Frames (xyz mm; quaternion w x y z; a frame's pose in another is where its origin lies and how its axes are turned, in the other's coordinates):
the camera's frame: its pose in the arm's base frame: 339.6 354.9 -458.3 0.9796 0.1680 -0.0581 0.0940
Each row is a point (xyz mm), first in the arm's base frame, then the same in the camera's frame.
Working: the arm's base frame: its pose in the camera's frame: -323.1 -113.6 578.0 0.9796 -0.1680 0.0581 -0.0940

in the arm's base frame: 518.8 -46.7 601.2
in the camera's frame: 262.8 -71.2 1114.4
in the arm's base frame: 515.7 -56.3 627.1
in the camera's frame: 261.9 -71.2 1142.2
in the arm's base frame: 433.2 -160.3 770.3
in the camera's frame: 185.1 -105.1 1318.5
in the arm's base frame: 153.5 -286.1 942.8
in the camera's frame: -83.4 -109.7 1545.8
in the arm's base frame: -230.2 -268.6 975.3
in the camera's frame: -450.1 -5.1 1601.9
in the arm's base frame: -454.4 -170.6 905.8
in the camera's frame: -662.8 109.2 1521.9
